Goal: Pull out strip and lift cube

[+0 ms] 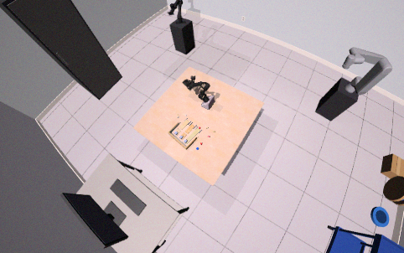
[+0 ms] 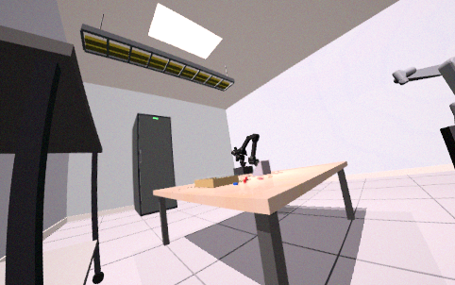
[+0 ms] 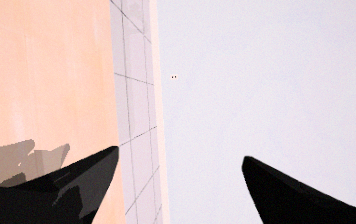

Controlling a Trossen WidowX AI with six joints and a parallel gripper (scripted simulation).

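My gripper tip is now 440 mm short of the tan block, 510 mm to the right of it and 200 mm above it. Also, from my gripper tip: pink block: 520 mm ahead, 600 mm to the left, 200 mm below.
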